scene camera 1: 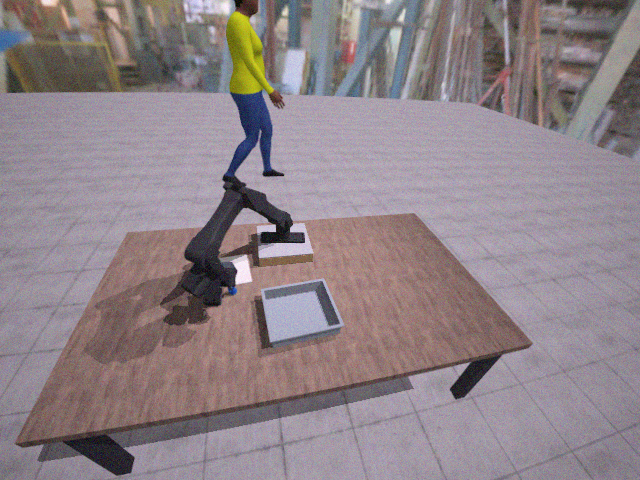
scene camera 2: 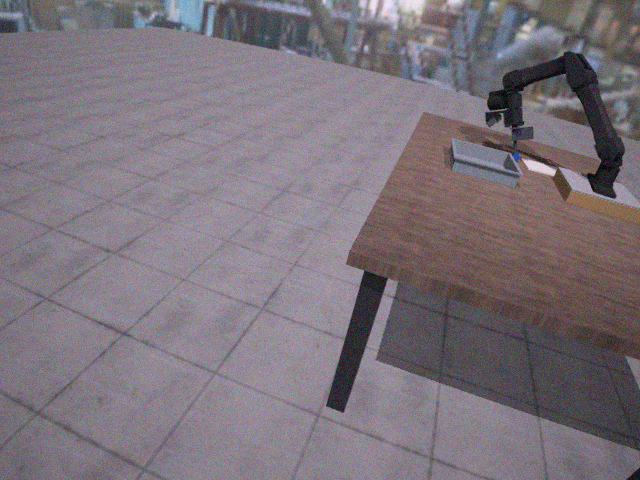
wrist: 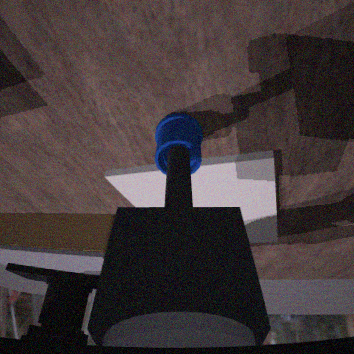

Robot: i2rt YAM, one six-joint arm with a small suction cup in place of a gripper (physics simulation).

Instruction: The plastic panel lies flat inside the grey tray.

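Places are measured from the arm's base along level axes (x right, y ahead, z up), in centimetres.
Pixels of known places: end effector, tool point: [scene camera 1: 233, 291] [scene camera 2: 515, 159] [wrist: 178, 135]; arm's base, origin of the base link: [scene camera 1: 283, 238] [scene camera 2: 600, 186] [wrist: 71, 275].
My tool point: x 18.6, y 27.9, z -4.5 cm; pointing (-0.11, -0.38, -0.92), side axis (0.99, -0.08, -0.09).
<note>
For each thing: its middle in the pictures, then the offset to it from my tool point. "pt": a spot on its surface instead. Level surfaces: height alone.
- flat white rectangle, surface spot: [wrist: 235, 187] pt dx +4.1, dy -6.3, dz +0.0 cm
- grey tray, body centre: [scene camera 1: 300, 311] [scene camera 2: 482, 161] dx -25.3, dy +11.7, dz +1.9 cm
- wooden table, its level: dz -0.7 cm
The plastic panel, a flat white rectangle [scene camera 1: 244, 271] [scene camera 2: 539, 166] [wrist: 235, 187], lies on the wooden table between the arm's base and the grey tray's side. The arm hides part of it in scene camera 1 and in the wrist view. The grey tray [scene camera 1: 307, 337] [scene camera 2: 485, 174] stands on the table apart from the panel, and its inside is bare. My blue suction cup [scene camera 1: 232, 290] [scene camera 2: 515, 156] [wrist: 179, 122] is low over the table just beside the panel's edge, off the panel, and holds nothing. Whether it touches the table is not clear.
A white-topped box with a wooden-coloured side [scene camera 1: 285, 259] [scene camera 2: 594, 202] [wrist: 55, 232] bears the arm's base near the table's back edge. The wooden table [scene camera 1: 392, 289] [scene camera 2: 465, 227] carries all of this. A person in a yellow top [scene camera 1: 245, 56] is on the floor behind the table.
</note>
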